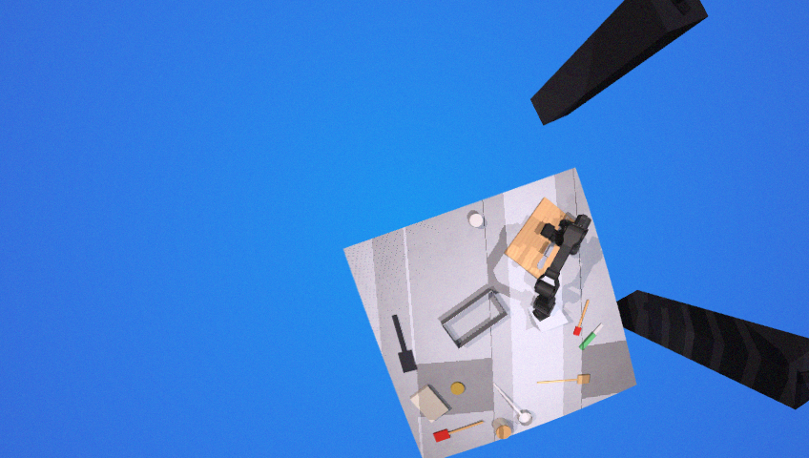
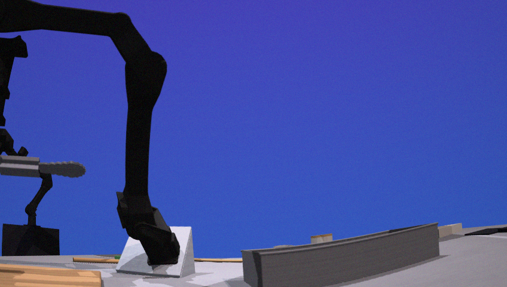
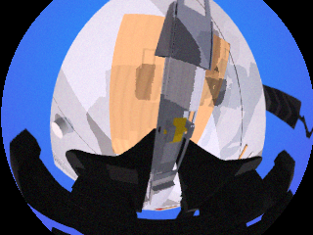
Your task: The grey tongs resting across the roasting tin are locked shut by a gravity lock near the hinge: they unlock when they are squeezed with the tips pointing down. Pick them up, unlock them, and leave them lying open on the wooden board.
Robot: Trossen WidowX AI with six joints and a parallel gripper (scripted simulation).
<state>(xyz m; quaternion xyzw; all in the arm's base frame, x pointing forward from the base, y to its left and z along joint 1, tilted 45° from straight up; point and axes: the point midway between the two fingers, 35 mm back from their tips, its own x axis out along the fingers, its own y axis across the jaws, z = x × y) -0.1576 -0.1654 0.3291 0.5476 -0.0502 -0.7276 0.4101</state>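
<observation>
My gripper tip is now 10 mm past the wooden board and 110 mm above it. The rest, counted from my gripper tip: green-handled tool (70 mm behind, 610 mm to the left, 110 mm below); then yellow lock piece (20 mm behind, 20 mm to the right, 40 mm above); then grey roasting tin (490 mm ahead, 220 mm to the left, 90 mm below).
</observation>
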